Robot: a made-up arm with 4 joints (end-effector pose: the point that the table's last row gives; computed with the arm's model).
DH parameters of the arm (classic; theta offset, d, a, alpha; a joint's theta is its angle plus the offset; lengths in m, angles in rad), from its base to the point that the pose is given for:
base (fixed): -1.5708 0.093 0 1.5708
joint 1: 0 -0.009 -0.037 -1.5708
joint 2: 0 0.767 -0.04 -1.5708
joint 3: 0 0.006 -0.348 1.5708
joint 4: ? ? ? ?
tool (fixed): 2.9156 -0.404 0 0
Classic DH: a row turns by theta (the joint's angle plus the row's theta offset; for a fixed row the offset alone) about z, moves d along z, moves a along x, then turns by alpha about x.
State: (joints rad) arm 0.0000 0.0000 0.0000 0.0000
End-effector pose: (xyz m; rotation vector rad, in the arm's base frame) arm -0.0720 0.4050 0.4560 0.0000 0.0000 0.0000
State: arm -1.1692 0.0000 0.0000 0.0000
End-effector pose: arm -0.0720 -0.1758 0.6077 1.1692 0.0000 0.0000
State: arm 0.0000 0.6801 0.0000 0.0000
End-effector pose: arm -0.2854 0.2722 0.4560 0.0000 0.0000 0.6801
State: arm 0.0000 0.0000 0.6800 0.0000
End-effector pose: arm -0.0720 0.5861 0.7521 0.6800 0.0000 0.0000
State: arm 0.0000 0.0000 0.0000 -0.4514
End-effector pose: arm -0.0720 0.4450 0.4560 0.0000 0.0000 -0.4514
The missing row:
joint 4: -1.3448 0 0.0893 0
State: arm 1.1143 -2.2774 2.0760 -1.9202
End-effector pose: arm 0.1366 1.1654 0.7703 2.3505 -0.9951 -0.8015
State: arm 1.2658 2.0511 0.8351 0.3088
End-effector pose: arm -0.4394 0.6039 0.5730 0.0114 1.8670 1.2394
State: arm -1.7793 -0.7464 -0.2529 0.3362
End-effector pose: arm 0.1139 -0.3465 0.2782 1.5317 0.4415 -0.1712
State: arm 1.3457 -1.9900 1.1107 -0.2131
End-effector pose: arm 0.5508 0.8504 0.4039 0.0495 -1.9097 -0.8139
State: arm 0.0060 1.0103 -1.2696 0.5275
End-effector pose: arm 0.1984 -0.1494 0.4671 -1.3517 -0.3279 1.3114
